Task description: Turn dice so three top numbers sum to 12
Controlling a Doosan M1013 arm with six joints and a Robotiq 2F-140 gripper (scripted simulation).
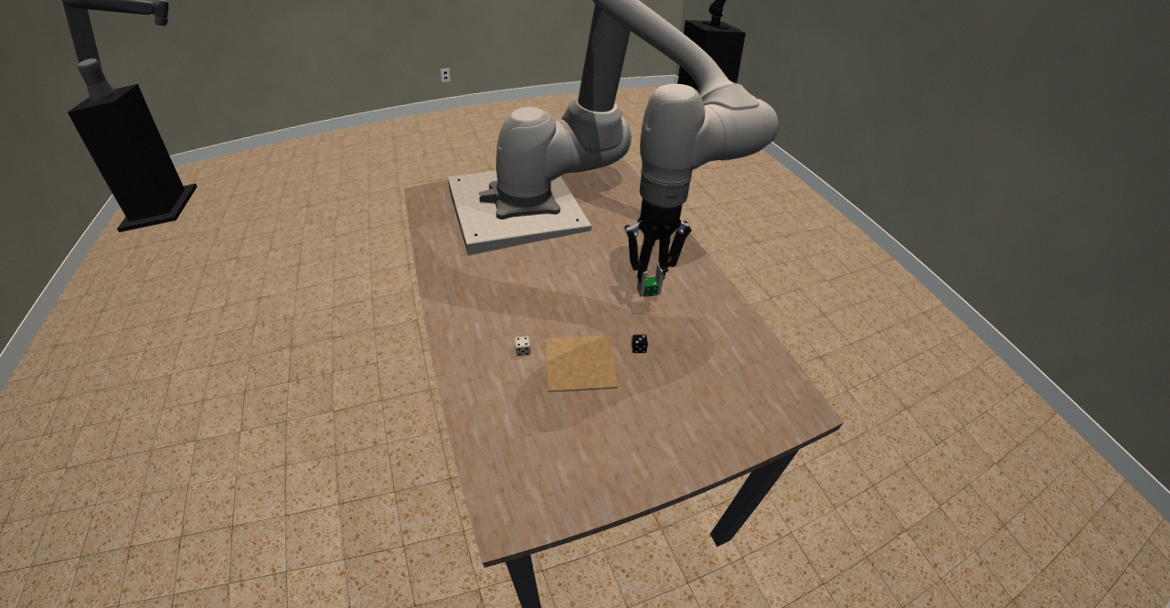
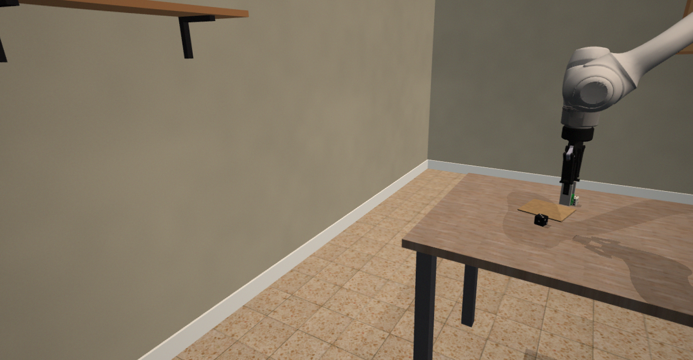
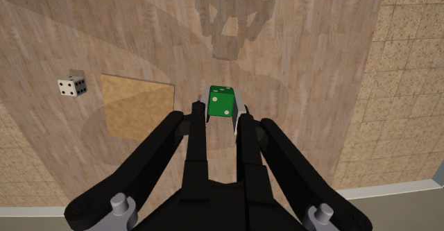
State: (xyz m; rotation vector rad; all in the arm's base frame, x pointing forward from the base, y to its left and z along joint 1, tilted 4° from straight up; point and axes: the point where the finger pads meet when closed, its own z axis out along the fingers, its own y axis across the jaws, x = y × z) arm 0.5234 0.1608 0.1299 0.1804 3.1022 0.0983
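The tan mat lies 17 cm to the right of my hand, 13 cm below it and 7 cm ahead of it. Also, from my hand: white die (28 cm to the right, 12 cm below, 1 cm ahead); then green die (2 cm below); then black die (12 cm below, 6 cm ahead, 4 cm to the right).
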